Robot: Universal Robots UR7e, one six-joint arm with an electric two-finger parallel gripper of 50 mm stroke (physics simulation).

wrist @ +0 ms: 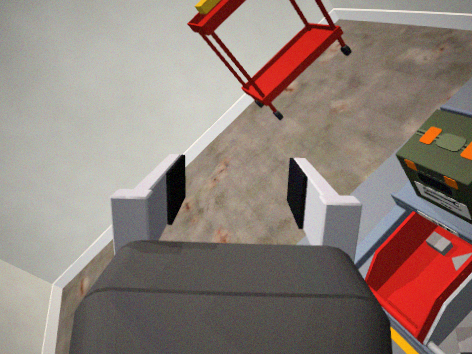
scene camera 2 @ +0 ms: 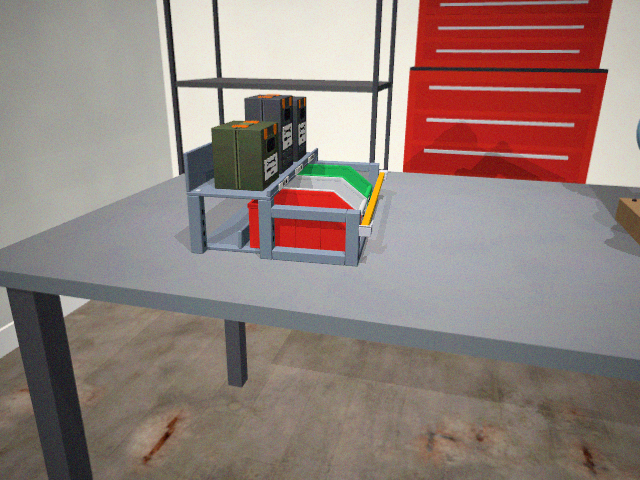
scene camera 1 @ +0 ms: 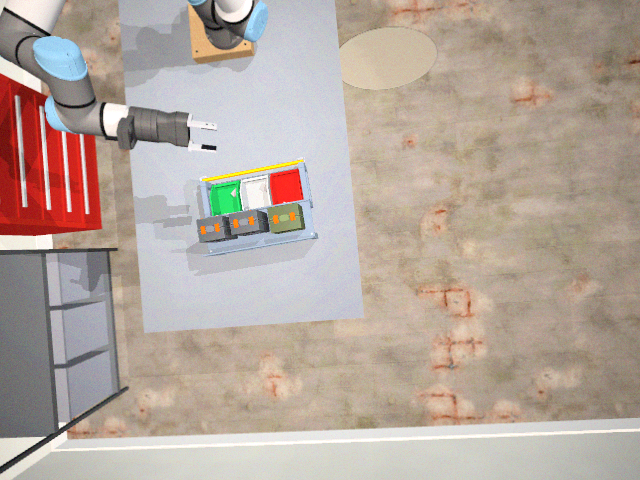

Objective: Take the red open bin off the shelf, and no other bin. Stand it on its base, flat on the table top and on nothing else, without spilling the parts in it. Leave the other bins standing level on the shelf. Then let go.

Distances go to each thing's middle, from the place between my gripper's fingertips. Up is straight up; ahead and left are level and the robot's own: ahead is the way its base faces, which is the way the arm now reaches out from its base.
Right now my hand is 160 mm short of the olive case (scene camera 2: 245,153), 140 mm to the right of it and 280 mm above it. The rest, counted from my hand: red open bin (scene camera 2: 322,235) (70 mm ahead, 110 mm to the left, 390 mm below); white bin (scene camera 2: 338,185) (100 mm ahead, 390 mm below); green bin (scene camera 2: 348,173) (130 mm ahead, 100 mm to the right, 390 mm below).
